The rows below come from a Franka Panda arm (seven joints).
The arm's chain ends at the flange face. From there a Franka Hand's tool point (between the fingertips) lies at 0.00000 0.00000 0.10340 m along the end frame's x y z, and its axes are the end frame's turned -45 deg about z.
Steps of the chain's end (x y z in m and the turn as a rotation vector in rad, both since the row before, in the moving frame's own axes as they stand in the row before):
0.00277, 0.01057, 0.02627, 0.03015, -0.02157, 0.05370
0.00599, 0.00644, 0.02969, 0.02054, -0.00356, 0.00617
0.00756, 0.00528, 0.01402, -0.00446, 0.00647, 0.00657
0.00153, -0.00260, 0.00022, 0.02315, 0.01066, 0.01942
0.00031, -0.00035, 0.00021, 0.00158, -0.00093, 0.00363
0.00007, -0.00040, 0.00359, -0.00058, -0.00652, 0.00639
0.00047, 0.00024, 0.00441, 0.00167, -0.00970, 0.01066
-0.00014, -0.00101, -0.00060, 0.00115, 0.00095, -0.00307
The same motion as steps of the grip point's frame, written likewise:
-0.00479, 0.00567, 0.02620, 0.03657, 0.00607, 0.05370
0.00093, 0.00703, 0.02967, 0.01704, 0.01201, 0.00617
0.00176, 0.00988, 0.01402, -0.00773, 0.00142, 0.00657
0.00540, -0.00165, 0.00019, 0.00883, 0.02391, 0.01942
0.00051, -0.00021, 0.00021, 0.00177, 0.00046, 0.00363
-0.00019, -0.00067, 0.00359, 0.00420, -0.00502, 0.00639
-0.00042, -0.00033, 0.00440, 0.00804, -0.00568, 0.01066
0.00077, -0.00083, -0.00060, 0.00014, 0.00148, -0.00307

